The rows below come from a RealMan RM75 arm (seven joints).
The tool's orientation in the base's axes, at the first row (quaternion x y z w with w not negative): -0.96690 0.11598 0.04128 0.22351
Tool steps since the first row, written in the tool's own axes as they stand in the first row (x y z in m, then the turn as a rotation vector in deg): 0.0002 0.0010 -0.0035 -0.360 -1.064 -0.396; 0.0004 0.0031 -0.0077 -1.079 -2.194 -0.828; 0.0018 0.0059 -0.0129 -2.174 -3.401 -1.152; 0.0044 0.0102 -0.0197 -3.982 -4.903 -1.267; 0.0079 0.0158 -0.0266 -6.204 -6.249 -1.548
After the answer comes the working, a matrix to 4 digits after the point.
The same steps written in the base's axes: 0.0000 -0.0025 0.0027 -0.080 0.828 0.852; -0.0001 -0.0062 0.0055 -0.491 1.772 1.812; 0.0007 -0.0112 0.0088 -1.250 2.908 2.757; 0.0023 -0.0185 0.0128 -2.636 4.541 3.733; 0.0046 -0.0272 0.0161 -4.456 6.050 4.846
The tool's axes in the first row as the columns of a matrix, in the base's axes (rounded; the answer above uses it unrounded):
0.9697 -0.2427 -0.0280
-0.2058 -0.8732 0.4418
-0.1317 -0.4226 -0.8967

